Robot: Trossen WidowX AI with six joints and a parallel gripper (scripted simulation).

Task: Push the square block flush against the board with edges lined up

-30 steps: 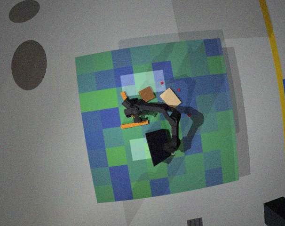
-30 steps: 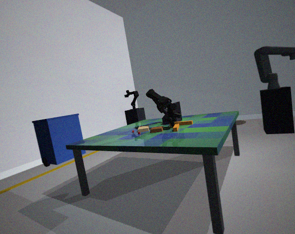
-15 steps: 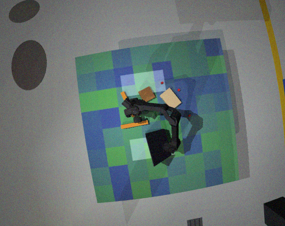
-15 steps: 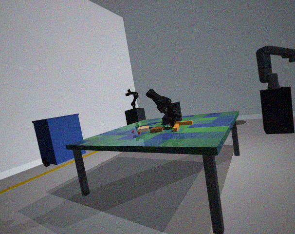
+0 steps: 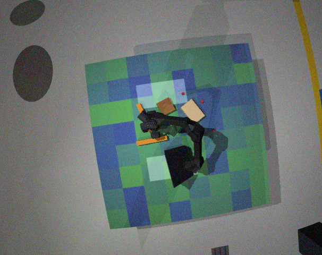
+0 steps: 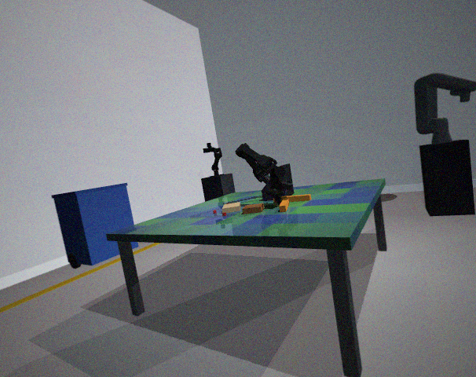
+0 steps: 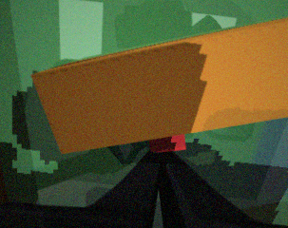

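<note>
The tan block lies 290 mm to the right of my gripper tip, 30 mm ahead of it and 10 mm above it. From my gripper tip the other things lie so: brown square block (110 mm to the right, 110 mm ahead, 10 mm above).
</note>
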